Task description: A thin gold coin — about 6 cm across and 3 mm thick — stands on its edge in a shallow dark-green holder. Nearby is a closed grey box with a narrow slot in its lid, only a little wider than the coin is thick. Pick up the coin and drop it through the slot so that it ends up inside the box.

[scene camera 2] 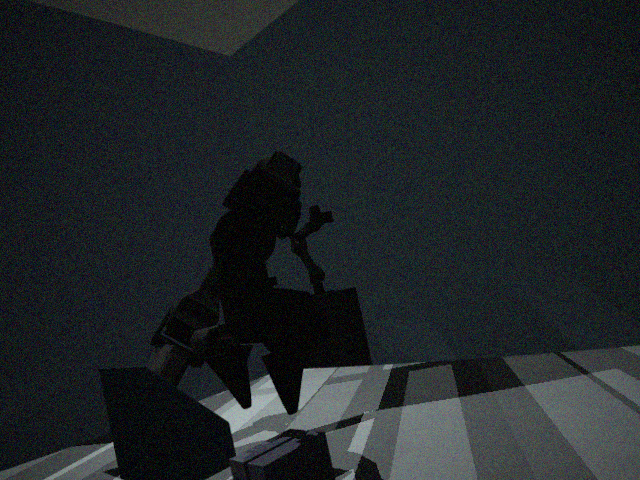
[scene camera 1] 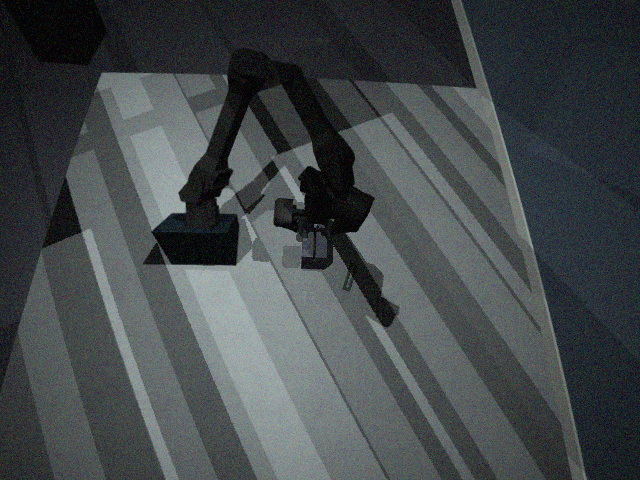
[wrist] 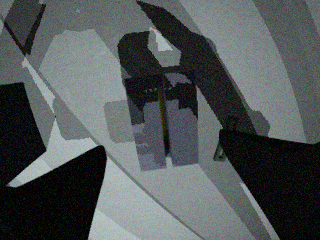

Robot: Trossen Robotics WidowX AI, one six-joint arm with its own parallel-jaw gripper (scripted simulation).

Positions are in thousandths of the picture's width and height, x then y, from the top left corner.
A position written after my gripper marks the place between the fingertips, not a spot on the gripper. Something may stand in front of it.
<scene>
My gripper (scene camera 2: 420,855) is open, with nothing in its grasp.
My gripper is seen too in scene camera 1 (scene camera 1: 490,484) and in the wrist view (wrist: 511,602).
</scene>
